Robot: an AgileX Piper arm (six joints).
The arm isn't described. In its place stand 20 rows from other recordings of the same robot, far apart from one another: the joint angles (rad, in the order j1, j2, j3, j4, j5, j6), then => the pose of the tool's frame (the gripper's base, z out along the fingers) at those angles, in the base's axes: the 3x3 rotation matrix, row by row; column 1 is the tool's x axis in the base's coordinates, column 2 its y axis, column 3 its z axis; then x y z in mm.
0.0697 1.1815 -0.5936 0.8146 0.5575 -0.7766 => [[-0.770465, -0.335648, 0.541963], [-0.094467, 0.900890, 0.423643], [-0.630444, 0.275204, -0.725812]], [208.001, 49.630, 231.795]
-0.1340 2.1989 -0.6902 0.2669 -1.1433 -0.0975 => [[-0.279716, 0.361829, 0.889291], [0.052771, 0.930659, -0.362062], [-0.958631, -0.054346, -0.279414]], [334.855, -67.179, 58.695]
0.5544 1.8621 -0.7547 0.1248 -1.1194 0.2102 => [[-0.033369, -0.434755, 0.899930], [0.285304, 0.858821, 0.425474], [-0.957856, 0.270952, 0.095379]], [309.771, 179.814, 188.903]
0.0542 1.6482 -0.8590 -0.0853 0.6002 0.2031 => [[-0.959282, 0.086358, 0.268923], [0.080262, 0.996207, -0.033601], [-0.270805, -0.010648, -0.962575]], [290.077, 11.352, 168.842]
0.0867 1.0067 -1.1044 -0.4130 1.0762 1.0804 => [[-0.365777, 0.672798, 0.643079], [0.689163, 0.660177, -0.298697], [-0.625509, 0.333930, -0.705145]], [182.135, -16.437, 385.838]
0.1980 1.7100 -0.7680 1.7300 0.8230 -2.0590 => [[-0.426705, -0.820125, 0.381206], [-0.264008, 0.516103, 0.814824], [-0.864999, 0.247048, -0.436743]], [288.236, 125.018, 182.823]
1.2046 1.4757 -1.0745 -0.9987 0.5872 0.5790 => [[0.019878, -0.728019, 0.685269], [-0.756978, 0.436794, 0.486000], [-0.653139, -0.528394, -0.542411]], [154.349, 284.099, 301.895]
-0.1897 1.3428 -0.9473 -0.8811 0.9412 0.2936 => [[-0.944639, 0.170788, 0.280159], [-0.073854, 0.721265, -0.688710], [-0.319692, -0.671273, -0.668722]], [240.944, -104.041, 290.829]
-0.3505 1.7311 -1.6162 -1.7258 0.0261 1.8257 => [[0.014515, 0.367848, 0.929773], [0.100793, 0.924596, -0.367374], [-0.994802, 0.099047, -0.023656]], [398.735, -148.274, 408.496]
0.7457 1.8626 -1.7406 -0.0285 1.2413 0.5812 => [[-0.955048, -0.184962, 0.231674], [-0.145504, 0.973347, 0.177270], [-0.258288, 0.135592, -0.956505]], [292.587, 266.892, 308.560]
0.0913 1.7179 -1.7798 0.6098 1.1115 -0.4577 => [[-0.693943, -0.519586, 0.498471], [-0.198581, 0.803550, 0.561136], [-0.692105, 0.290409, -0.660798]], [368.304, 80.630, 395.549]
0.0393 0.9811 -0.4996 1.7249 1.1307 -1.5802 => [[-0.377559, -0.829670, 0.411214], [0.134799, 0.390106, 0.910849], [-0.916122, 0.399330, -0.035449]], [152.335, 87.406, 299.925]
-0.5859 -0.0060 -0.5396 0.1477 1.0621 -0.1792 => [[-0.389390, 0.411597, 0.823993], [0.131464, 0.910277, -0.392572], [-0.911643, -0.044538, -0.408563]], [-2.866, 15.939, 288.765]
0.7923 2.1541 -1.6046 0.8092 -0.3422 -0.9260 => [[-0.075839, -0.541168, 0.837488], [-0.278764, 0.817923, 0.503282], [-0.957360, -0.195293, -0.212889]], [372.549, 346.256, 225.905]
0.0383 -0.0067 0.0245 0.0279 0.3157 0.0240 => [[-0.245570, -0.034326, 0.968771], [0.041126, 0.998104, 0.045790], [-0.968506, 0.051086, -0.243693]], [54.151, 2.864, 176.868]
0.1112 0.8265 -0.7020 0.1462 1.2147 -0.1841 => [[-0.914095, -0.276395, 0.296710], [-0.234064, 0.957150, 0.170520], [-0.331127, 0.086422, -0.939620]], [114.940, 25.337, 283.999]
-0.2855 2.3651 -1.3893 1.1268 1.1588 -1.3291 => [[-0.909441, -0.373811, 0.182160], [-0.077519, 0.582786, 0.808920], [-0.408544, 0.721544, -0.558987]], [403.918, -40.080, 61.718]
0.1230 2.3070 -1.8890 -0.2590 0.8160 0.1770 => [[-0.897407, -0.043826, 0.439021], [-0.113488, 0.984502, -0.133703], [-0.426358, -0.169810, -0.888473]], [498.995, 44.582, 164.835]
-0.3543 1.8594 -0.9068 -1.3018 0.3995 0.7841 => [[-0.930415, 0.085965, 0.356284], [-0.126180, 0.837547, -0.531595], [-0.344104, -0.539559, -0.768419]], [310.697, -151.312, 136.149]
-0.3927 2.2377 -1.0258 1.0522 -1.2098 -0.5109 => [[-0.146279, 0.965299, 0.216336], [0.087903, 0.230506, -0.969092], [-0.985330, -0.122741, -0.118571]], [327.378, -215.638, 93.493]
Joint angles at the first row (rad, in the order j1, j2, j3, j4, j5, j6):
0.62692 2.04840 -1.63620 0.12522 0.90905 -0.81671
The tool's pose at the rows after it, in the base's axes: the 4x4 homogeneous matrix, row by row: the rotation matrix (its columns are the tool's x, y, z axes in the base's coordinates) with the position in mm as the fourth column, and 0 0 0 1 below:
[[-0.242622, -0.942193, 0.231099, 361.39], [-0.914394, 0.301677, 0.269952, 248.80], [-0.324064, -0.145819, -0.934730, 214.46], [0, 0, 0, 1]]
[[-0.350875, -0.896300, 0.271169, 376.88], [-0.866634, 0.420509, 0.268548, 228.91], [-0.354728, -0.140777, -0.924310, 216.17], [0, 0, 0, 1]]
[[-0.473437, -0.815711, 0.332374, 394.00], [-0.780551, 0.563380, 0.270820, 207.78], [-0.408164, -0.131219, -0.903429, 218.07], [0, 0, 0, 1]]
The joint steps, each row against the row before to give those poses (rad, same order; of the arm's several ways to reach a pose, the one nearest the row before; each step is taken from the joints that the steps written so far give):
-0.04437 -0.00662 0.00000 -0.00001 -0.00309 0.05358
-0.05655 -0.00187 0.00000 0.00001 -0.02796 0.06910
-0.05959 0.00000 0.00001 0.00103 -0.05368 0.10013

